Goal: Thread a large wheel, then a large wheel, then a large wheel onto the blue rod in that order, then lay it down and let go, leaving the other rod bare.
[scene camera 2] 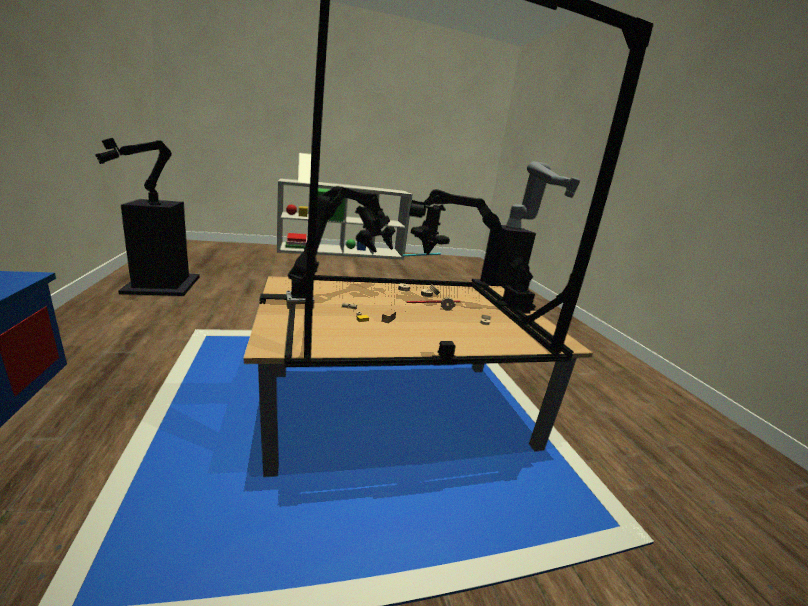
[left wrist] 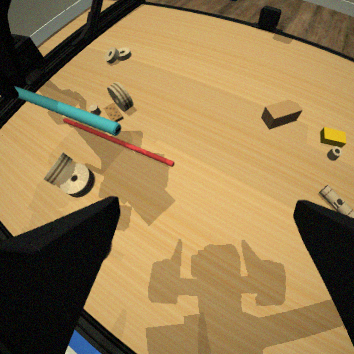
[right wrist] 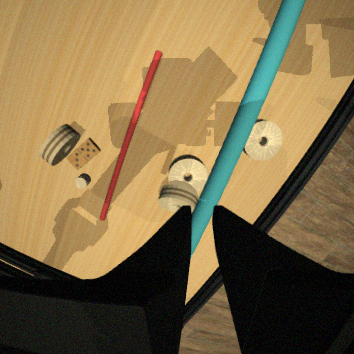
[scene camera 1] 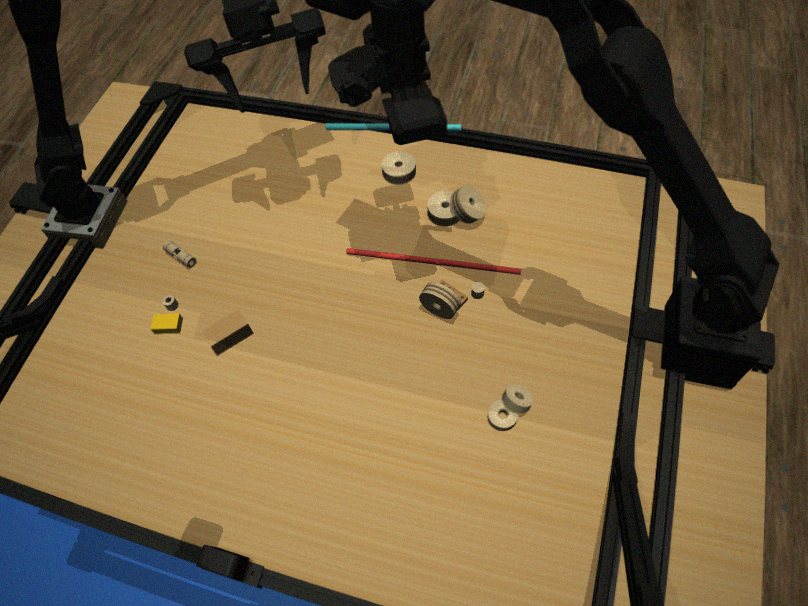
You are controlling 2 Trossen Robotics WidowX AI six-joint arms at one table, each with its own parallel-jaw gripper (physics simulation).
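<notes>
The blue rod is held in the air near the far table edge, with no wheel seen on it. My right gripper is shut on it near one end; its fingertips are hidden in scene camera 1. My left gripper is open and empty, high up left of the rod. One large wheel lies flat; another lies flat with a third leaning on it. A fourth is tilted. The bare red rod lies on the table.
A domino-like tile and a small cylinder are by the tilted wheel. Two smaller wheels overlap at right. A yellow block, a dark block and small cylindrical pieces lie at left. A black frame borders the table.
</notes>
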